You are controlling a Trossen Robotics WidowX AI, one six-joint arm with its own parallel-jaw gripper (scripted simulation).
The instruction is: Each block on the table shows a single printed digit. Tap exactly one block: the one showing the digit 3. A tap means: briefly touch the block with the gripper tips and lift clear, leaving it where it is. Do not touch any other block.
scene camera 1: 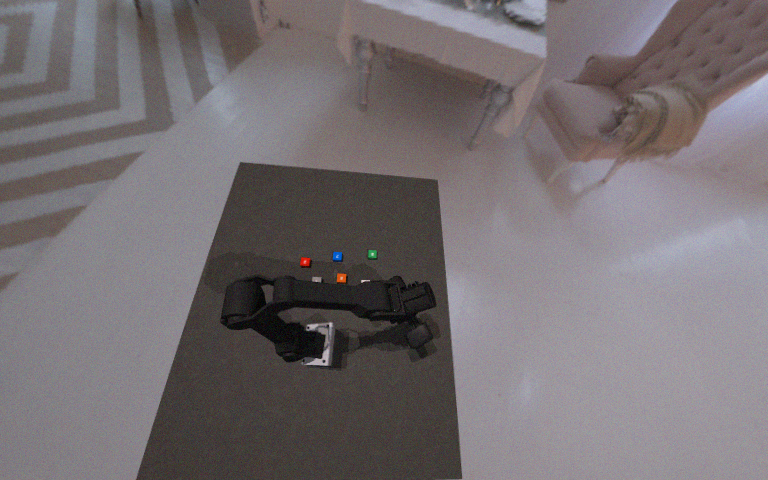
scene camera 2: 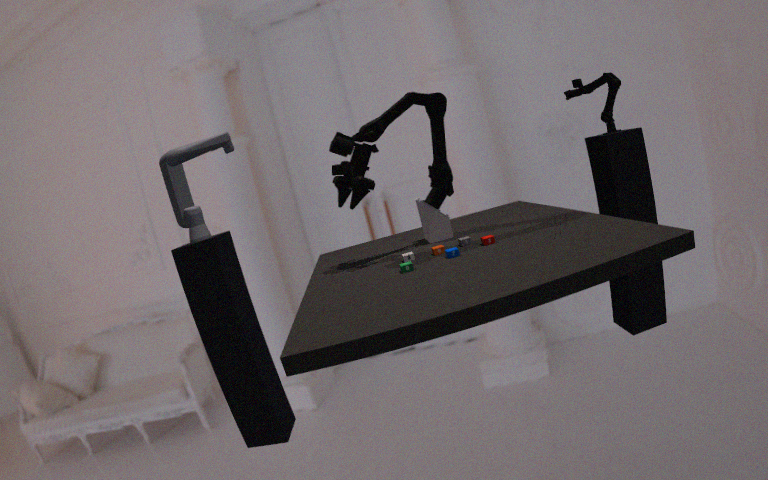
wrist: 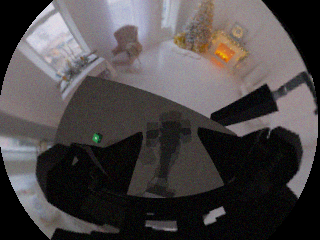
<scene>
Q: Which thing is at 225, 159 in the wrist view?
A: The gripper.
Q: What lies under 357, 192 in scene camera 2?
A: The gripper.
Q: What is the gripper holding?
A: Nothing.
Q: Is the gripper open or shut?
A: Open.
</scene>
